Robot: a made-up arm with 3 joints. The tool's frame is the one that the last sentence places.
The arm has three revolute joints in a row. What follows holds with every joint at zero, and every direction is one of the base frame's. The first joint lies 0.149 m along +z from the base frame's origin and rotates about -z. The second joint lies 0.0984 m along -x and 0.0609 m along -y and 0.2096 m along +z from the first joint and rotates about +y. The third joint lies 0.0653 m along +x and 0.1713 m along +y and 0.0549 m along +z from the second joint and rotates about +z. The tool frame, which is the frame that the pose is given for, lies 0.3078 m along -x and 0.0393 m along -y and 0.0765 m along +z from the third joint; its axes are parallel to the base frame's.
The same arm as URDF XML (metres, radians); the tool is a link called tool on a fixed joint. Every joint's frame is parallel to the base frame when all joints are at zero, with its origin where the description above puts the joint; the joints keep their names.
<robot name="arm">
  <joint name="joint 1" type="continuous">
    <parent link="base"/>
    <child link="link1"/>
    <origin xyz="0.0000 0.0000 0.1490" rpy="0.0000 0.0000 0.0000"/>
    <axis xyz="0 0 -1"/>
  </joint>
  <joint name="joint 2" type="continuous">
    <parent link="link1"/>
    <child link="link2"/>
    <origin xyz="-0.0984 -0.0609 0.2096" rpy="0.0000 0.0000 0.0000"/>
    <axis xyz="0 1 0"/>
  </joint>
  <joint name="joint 3" type="continuous">
    <parent link="link2"/>
    <child link="link3"/>
    <origin xyz="0.0653 0.1713 0.0549" rpy="0.0000 0.0000 0.0000"/>
    <axis xyz="0 0 1"/>
  </joint>
  <joint name="tool_joint" type="fixed">
    <parent link="link3"/>
    <child link="tool"/>
    <origin xyz="-0.3078 -0.0393 0.0765" rpy="0.0000 0.0000 0.0000"/>
  </joint>
  <link name="base"/>
  <link name="link1"/>
  <link name="link2"/>
  <link name="link3"/>
  <link name="tool"/>
</robot>

